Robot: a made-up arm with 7 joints. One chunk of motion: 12 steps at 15 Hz.
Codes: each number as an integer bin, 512 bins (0 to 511) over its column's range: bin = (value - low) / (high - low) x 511, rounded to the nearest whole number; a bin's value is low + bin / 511 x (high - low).
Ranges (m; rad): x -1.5..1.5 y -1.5..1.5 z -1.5..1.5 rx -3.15..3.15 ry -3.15..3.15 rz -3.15..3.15
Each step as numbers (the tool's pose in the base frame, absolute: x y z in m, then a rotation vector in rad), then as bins.
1 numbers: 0.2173 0.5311 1.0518 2.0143 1.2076 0.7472
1 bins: 293 346 435 419 353 316
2 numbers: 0.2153 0.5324 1.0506 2.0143 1.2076 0.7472
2 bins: 292 346 434 419 353 316
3 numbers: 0.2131 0.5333 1.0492 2.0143 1.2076 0.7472
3 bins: 292 346 434 419 353 316
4 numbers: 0.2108 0.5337 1.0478 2.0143 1.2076 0.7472
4 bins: 291 346 434 419 353 316
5 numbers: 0.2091 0.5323 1.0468 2.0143 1.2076 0.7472
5 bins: 291 346 434 419 353 316
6 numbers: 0.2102 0.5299 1.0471 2.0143 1.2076 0.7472
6 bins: 291 346 434 419 353 316
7 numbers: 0.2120 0.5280 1.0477 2.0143 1.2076 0.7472
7 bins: 292 345 434 419 353 316
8 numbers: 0.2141 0.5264 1.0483 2.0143 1.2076 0.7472
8 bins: 292 345 434 419 353 316
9 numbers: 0.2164 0.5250 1.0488 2.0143 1.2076 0.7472
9 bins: 292 345 434 419 353 316
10 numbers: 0.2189 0.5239 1.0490 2.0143 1.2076 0.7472
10 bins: 293 345 434 419 353 316
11 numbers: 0.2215 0.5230 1.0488 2.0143 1.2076 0.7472
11 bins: 293 345 434 419 353 316
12 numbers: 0.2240 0.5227 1.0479 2.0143 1.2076 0.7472
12 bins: 294 345 434 419 353 316
